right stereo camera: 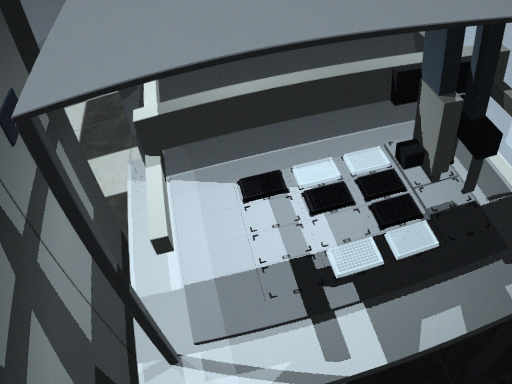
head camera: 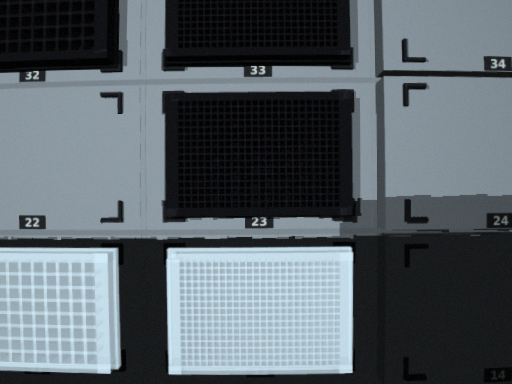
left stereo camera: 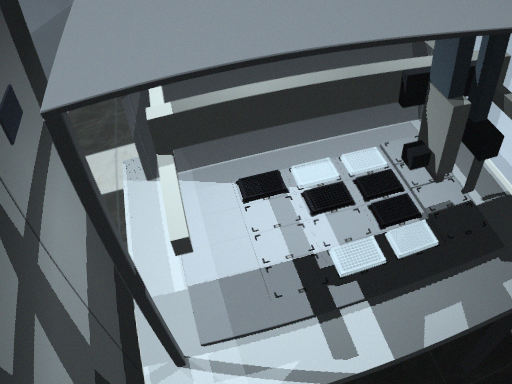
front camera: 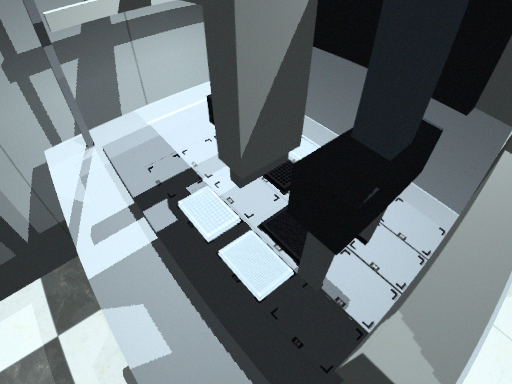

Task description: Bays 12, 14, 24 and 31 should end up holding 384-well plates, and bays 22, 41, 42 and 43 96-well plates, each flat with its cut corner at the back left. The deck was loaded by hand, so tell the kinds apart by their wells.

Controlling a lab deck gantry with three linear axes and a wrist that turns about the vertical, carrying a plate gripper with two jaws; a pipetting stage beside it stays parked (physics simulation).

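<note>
I see my gripper [front camera: 335,257] [right stereo camera: 457,177] [left stereo camera: 456,177]. The clear 96-well plate [right stereo camera: 359,162] [left stereo camera: 366,160] is in view too, though in the head camera view the plate is out of frame, and the front camera view does not show the plate, hidden by my gripper. I can also see the bay 22 [head camera: 75,157] [right stereo camera: 331,230] [left stereo camera: 332,229] [front camera: 256,198]. Then there are the bay 14 [front camera: 328,335] and the bay 44 [front camera: 422,233], and I see the bay 24 [head camera: 440,152] and the bay 23 [head camera: 361,116]. The bay 11 [right stereo camera: 280,279], the bay 21 [right stereo camera: 270,246] and the bay 31 [left stereo camera: 261,216] are in view as well.
</note>
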